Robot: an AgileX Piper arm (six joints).
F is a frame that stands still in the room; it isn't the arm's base.
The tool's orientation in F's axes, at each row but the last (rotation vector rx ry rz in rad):
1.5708, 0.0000, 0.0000
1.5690, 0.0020, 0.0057
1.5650, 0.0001, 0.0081
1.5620, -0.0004, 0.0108
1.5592, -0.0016, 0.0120
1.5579, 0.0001, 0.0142
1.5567, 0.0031, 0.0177
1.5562, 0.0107, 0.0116
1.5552, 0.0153, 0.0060
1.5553, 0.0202, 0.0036
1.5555, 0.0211, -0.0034
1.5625, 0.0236, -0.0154
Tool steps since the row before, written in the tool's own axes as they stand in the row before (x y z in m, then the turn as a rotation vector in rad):
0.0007, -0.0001, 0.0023, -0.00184, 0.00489, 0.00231
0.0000, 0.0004, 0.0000, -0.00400, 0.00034, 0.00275
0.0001, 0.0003, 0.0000, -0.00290, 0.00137, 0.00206
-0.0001, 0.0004, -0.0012, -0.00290, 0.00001, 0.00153
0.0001, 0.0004, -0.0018, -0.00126, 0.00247, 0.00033
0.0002, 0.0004, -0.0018, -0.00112, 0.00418, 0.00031
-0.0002, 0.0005, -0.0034, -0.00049, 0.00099, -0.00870
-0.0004, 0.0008, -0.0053, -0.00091, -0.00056, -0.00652
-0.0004, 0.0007, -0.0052, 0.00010, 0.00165, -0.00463
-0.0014, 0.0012, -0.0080, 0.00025, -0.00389, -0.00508
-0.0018, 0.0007, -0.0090, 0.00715, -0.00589, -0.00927
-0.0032, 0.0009, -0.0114, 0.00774, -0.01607, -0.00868
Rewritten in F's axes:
0.0007, -0.0023, -0.0001, -0.00184, -0.00231, 0.00489
0.0000, 0.0000, 0.0004, -0.00399, -0.00277, 0.00034
0.0001, 0.0000, 0.0003, -0.00290, -0.00207, 0.00137
-0.0001, 0.0012, 0.0004, -0.00289, -0.00155, 0.00000
0.0001, 0.0018, 0.0004, -0.00128, -0.00031, 0.00246
0.0002, 0.0018, 0.0004, -0.00115, -0.00027, 0.00417
-0.0002, 0.0034, 0.0005, -0.00061, 0.00871, 0.00086
-0.0005, 0.0053, 0.0007, -0.00100, 0.00650, -0.00066
-0.0005, 0.0052, 0.0006, 0.00005, 0.00466, 0.00158
-0.0015, 0.0080, 0.0011, 0.00013, 0.00502, -0.00397
-0.0019, 0.0090, 0.0006, 0.00695, 0.00926, -0.00614
-0.0032, 0.0114, 0.0009, 0.00729, 0.00859, -0.01633

